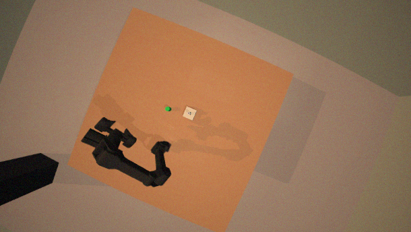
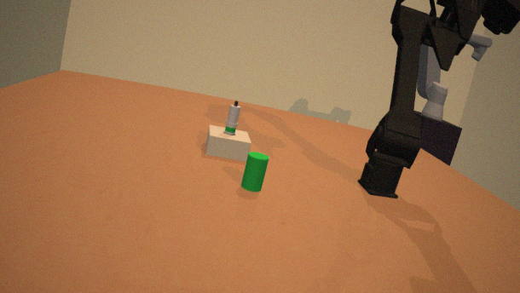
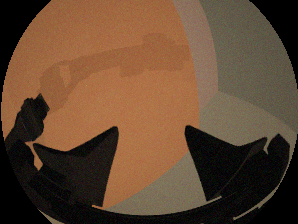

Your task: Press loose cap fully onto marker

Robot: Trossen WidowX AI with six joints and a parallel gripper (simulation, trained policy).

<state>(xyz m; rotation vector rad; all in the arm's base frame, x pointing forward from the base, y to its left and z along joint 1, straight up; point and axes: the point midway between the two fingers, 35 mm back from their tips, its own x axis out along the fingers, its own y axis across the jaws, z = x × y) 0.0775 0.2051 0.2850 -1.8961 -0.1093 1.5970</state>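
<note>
Right now my gripper tip is 17 cm short of the green cap, 14 cm to the left of it and 23 cm above it. Also, from my gripper tip: holder block (20 cm ahead, 29 cm to the right, 24 cm below).
</note>
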